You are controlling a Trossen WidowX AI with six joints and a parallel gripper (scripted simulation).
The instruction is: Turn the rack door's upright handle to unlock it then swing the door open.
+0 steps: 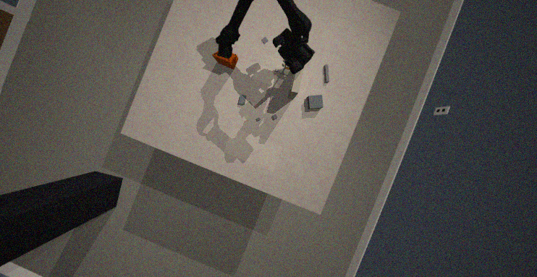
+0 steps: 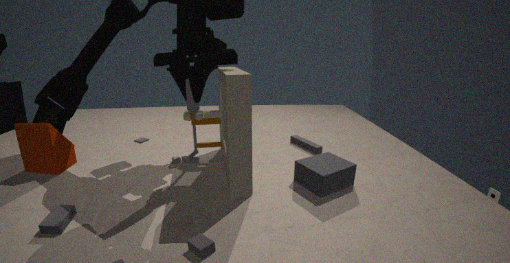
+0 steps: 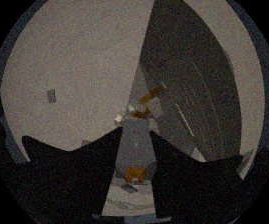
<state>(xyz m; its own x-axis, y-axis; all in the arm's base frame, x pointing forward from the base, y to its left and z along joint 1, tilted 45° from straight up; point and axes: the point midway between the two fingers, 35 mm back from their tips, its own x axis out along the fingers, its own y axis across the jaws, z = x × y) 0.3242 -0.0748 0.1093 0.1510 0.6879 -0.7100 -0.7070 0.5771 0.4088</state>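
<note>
My gripper tip is now 20 mm above the upright orange handle and 10 mm to the left of it. Round my gripper tip: grey bar 250 mm ahead, 110 mm below, 30 mm to the left; grey box 220 mm ahead, 150 mm to the right, 100 mm below.
</note>
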